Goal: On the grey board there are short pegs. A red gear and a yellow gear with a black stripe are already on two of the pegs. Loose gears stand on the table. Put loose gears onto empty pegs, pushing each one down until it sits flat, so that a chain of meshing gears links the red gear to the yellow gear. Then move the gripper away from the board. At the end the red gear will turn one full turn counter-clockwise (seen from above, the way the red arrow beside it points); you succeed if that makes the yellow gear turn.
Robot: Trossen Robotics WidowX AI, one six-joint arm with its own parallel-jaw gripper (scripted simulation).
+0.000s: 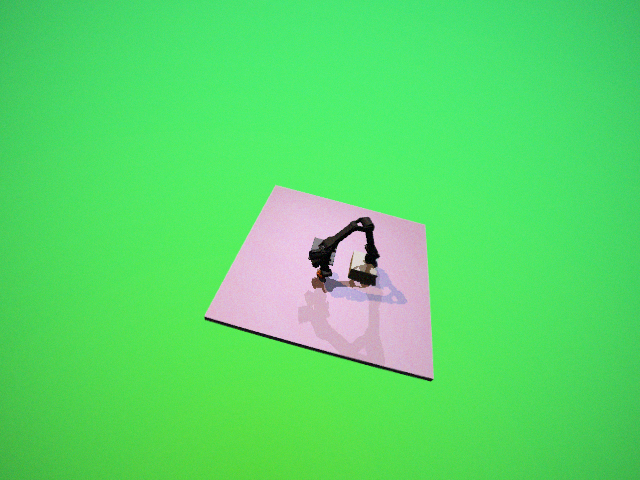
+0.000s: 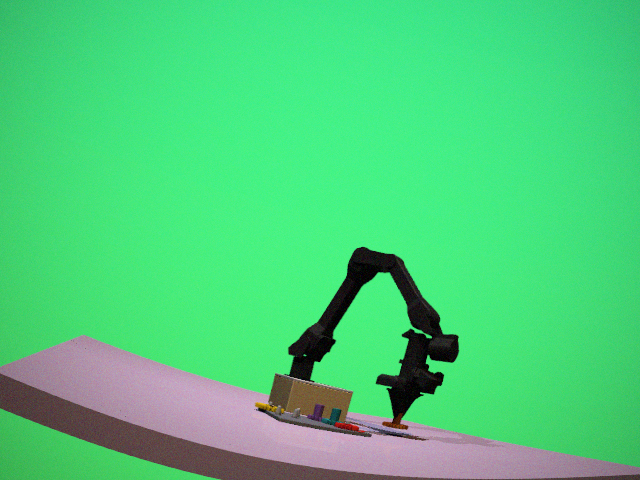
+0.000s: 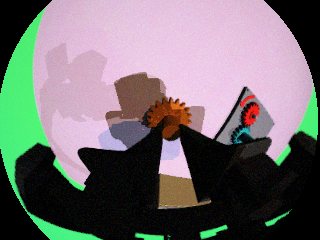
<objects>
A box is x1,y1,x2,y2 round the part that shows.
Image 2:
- gripper: [376,356,443,417]
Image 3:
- gripper: [13,124,316,239]
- orange gear: [147,96,191,140], held by the gripper
</objects>
